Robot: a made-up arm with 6 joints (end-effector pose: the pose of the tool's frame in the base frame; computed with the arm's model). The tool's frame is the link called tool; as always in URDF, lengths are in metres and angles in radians. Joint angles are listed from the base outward.
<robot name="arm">
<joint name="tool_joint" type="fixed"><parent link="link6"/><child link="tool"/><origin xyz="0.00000 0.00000 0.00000" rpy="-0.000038 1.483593 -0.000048"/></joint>
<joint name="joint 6" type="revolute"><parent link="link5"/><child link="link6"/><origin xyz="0.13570 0.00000 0.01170" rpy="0.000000 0.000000 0.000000"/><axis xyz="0.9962 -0.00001 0.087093"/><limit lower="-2.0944" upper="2.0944" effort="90" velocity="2.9"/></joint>
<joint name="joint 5" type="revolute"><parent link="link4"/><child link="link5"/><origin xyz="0.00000 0.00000 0.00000" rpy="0.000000 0.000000 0.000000"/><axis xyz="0.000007 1 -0.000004"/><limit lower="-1.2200" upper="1.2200" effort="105" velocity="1.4"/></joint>
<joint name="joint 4" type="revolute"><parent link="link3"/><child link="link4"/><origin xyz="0.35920 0.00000 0.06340" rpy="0.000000 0.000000 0.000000"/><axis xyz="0.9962 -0.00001 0.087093"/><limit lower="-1.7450" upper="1.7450" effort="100" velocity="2.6"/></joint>
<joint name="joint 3" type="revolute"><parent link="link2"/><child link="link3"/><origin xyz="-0.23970 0.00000 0.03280" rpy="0.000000 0.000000 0.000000"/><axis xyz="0.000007 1 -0.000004"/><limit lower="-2.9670" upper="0.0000" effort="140" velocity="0.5"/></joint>
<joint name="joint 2" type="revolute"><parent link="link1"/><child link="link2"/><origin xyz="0.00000 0.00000 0.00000" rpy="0.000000 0.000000 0.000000"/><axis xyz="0.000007 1 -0.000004"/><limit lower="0.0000" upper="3.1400" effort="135" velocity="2.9"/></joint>
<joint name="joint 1" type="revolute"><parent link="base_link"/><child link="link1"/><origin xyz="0.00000 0.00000 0.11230" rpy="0.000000 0.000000 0.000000"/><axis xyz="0 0 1"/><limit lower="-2.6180" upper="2.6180" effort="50" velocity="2.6"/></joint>
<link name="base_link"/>
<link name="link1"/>
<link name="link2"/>
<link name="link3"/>
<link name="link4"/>
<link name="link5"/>
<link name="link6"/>
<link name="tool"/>
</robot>
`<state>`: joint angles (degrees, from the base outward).
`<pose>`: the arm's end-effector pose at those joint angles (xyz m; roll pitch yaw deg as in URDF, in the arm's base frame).
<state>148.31 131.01 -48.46 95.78 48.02 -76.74</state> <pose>-0.3262 0.0829 -0.1629 129.61 2.23 -46.22</pose>
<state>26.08 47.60 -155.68 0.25 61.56 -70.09</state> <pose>-0.2017 -0.0981 0.7397 -36.80 12.14 -47.87</pose>
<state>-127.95 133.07 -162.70 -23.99 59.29 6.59</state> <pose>-0.3982 -0.4332 0.4490 -146.90 64.84 65.85</pose>
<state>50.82 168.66 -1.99 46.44 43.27 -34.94</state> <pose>-0.1837 -0.1182 0.0128 -37.38 -73.97 58.70</pose>
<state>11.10 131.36 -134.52 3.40 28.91 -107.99</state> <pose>0.6523 0.1320 0.3053 -111.31 -13.44 -71.96</pose>
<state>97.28 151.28 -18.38 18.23 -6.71 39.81</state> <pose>0.0104 -0.0424 -0.2235 -151.65 -14.55 -143.75</pose>
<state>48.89 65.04 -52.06 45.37 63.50 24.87</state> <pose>0.1588 0.3140 0.2313 133.65 -7.33 -167.15</pose>
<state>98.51 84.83 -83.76 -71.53 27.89 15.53</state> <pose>-0.0130 0.4963 0.3987 -96.02 33.60 -21.28</pose>
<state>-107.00 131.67 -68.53 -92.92 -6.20 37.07</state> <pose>-0.1246 -0.4571 -0.1377 -155.77 21.69 135.33</pose>
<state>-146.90 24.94 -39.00 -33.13 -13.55 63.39</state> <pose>-0.1966 -0.1489 0.4603 37.67 50.56 -93.39</pose>
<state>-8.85 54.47 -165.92 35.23 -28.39 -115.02</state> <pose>-0.4046 0.0253 0.7214 51.92 4.74 -82.20</pose>
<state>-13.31 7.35 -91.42 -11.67 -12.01 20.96</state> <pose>-0.2759 0.0711 0.6730 -4.19 -10.28 -3.62</pose>
